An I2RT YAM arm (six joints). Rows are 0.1 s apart.
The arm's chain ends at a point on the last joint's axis. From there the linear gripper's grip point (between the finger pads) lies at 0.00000 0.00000 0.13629 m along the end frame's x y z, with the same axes.
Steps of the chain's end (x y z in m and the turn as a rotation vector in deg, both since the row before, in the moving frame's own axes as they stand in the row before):
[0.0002 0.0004 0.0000 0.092 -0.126 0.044]
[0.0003 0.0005 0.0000 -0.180 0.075 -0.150]
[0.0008 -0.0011 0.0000 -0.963 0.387 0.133]
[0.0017 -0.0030 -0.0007 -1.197 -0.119 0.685]
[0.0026 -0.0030 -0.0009 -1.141 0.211 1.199]
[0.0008 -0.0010 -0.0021 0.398 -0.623 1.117]
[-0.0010 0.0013 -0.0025 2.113 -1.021 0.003]
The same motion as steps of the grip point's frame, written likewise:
[-0.0001 0.0002 0.0000 0.092 -0.126 0.044]
[0.0005 0.0009 0.0000 -0.180 0.075 -0.150]
[0.0017 0.0012 0.0000 -0.963 0.387 0.133]
[0.0014 -0.0002 -0.0007 -1.197 -0.119 0.685]
[0.0031 -0.0003 -0.0009 -1.141 0.211 1.199]
[-0.0007 -0.0020 -0.0021 0.398 -0.623 1.117]
[-0.0034 -0.0037 -0.0026 2.113 -1.021 0.003]

